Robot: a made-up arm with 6 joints.
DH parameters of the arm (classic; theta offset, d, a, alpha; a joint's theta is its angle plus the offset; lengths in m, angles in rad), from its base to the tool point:
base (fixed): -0.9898 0 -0.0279 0
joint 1: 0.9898 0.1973 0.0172 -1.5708
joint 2: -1.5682 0 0.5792 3.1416
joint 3: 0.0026 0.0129 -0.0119 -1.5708
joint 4: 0 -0.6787 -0.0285 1.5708
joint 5: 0 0.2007 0.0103 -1.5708
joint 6: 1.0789 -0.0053 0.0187 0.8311
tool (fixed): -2.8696 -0.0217 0 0
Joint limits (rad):
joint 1: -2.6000..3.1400
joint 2: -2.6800..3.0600
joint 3: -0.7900..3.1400
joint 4: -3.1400..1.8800
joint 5: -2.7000..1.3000
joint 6: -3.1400..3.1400
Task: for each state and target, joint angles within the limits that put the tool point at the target. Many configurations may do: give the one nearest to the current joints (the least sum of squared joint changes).
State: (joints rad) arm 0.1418 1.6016 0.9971 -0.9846 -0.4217 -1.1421
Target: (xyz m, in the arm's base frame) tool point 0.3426 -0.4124 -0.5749
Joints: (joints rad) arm -0.6591 1.6497 0.2406 -0.8835 -0.3771 -1.1682
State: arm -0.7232 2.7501 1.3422 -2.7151 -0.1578 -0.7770
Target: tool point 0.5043 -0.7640 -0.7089
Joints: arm -1.1527 2.3244 1.6315 -2.7161 -0.2282 -0.7947
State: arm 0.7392 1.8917 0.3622 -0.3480 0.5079 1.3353
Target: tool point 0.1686 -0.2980 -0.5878
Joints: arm 1.5124 2.5636 -0.0165 -0.2325 0.5118 1.4100
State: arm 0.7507 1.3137 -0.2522 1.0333 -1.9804 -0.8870
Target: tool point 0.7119 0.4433 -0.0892
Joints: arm 0.7118 0.9579 -0.2787 1.0151 -1.9998 -0.8741
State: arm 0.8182 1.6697 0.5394 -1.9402 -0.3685 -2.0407
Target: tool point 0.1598 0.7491 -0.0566
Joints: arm 1.2333 0.7815 -0.0697 -1.9992 -0.3088 -2.0542
